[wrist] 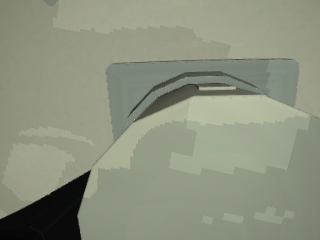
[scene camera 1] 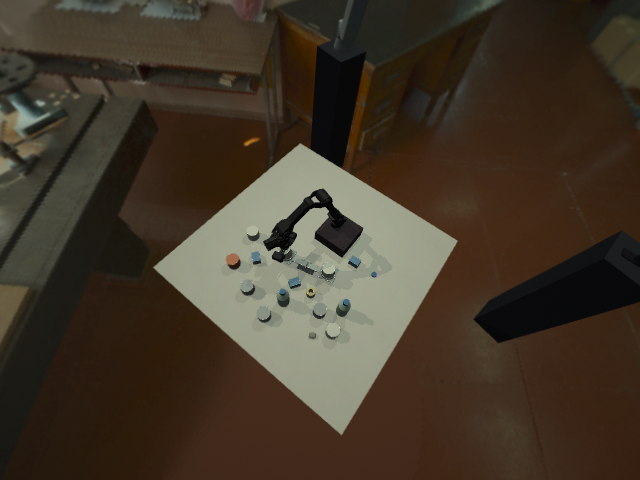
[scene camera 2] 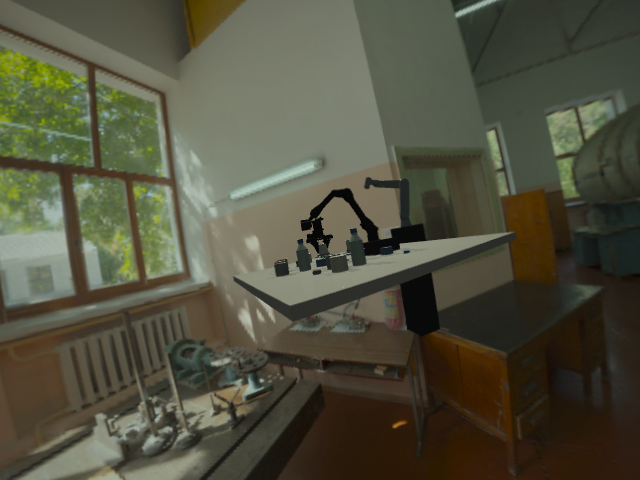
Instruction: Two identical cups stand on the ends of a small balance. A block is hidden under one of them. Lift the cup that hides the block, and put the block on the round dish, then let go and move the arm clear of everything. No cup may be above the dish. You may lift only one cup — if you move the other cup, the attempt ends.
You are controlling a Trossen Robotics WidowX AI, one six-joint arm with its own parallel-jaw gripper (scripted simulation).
In view: a small balance (wrist: 132, 87).
